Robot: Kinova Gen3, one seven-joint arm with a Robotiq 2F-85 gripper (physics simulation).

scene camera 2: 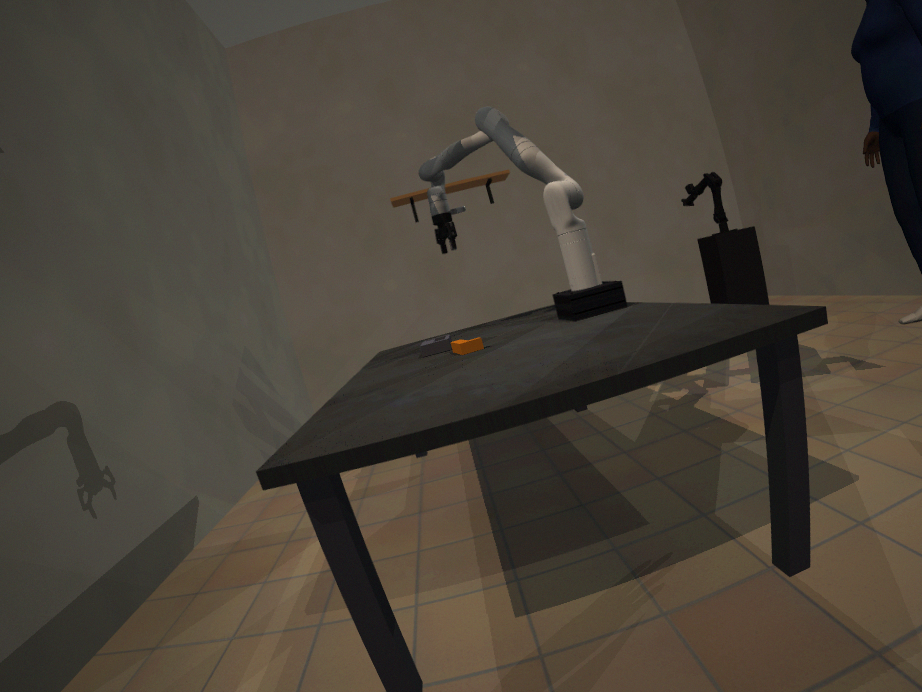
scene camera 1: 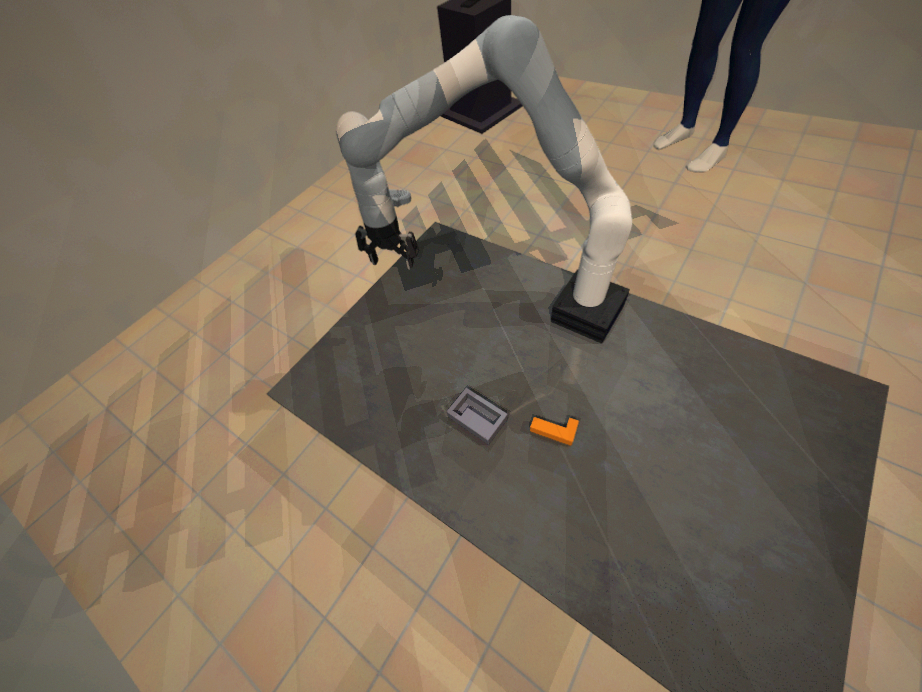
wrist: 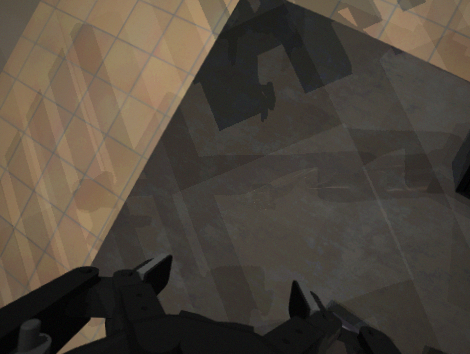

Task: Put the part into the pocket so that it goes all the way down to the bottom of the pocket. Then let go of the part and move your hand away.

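Places are measured from the arm's base along level axes (x back, y left, z down), in centimetres.
Pixels of known places: gripper, fingertip midpoint: (scene camera 2: 449, 251) (scene camera 1: 392, 265) (wrist: 229, 281); arm's base, origin of the base link: (scene camera 2: 586, 287) (scene camera 1: 588, 294).
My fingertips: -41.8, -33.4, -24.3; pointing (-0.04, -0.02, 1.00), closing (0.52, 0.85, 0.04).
Ahead of a thing's pixels: the offset from my fingertips to its top centre, as dx, dy, dz. Level surfaces: height alone.
The part, an orange L-shaped piece {+4.3, +50.2, +29.2} (scene camera 1: 552, 429) (scene camera 2: 467, 346), lies flat on the table, to the right of the grey block {-7.2, +33.3, +28.5} (scene camera 1: 481, 427) (scene camera 2: 433, 347) and apart from it. The block's L-shaped pocket faces up and is empty in scene camera 1. My gripper (scene camera 1: 390, 262) (scene camera 2: 449, 250) (wrist: 229, 281) is open and empty. It is high up near the table's far left corner in scene camera 1, well away from both the part and the block. The orange part does not show in the wrist view. A small grey edge behind the right finger there may be the block.
The arm's black base (scene camera 1: 589, 311) (scene camera 2: 590, 300) stands on the dark table {dz +32.2} (scene camera 1: 707, 476) (scene camera 2: 521, 372) (wrist: 300, 230). A wooden wall shelf (scene camera 2: 476, 182) is behind the arm. A dark pedestal (scene camera 1: 474, 67) (scene camera 2: 733, 264) and a person (scene camera 1: 741, 67) (scene camera 2: 897, 74) stand beyond the table.
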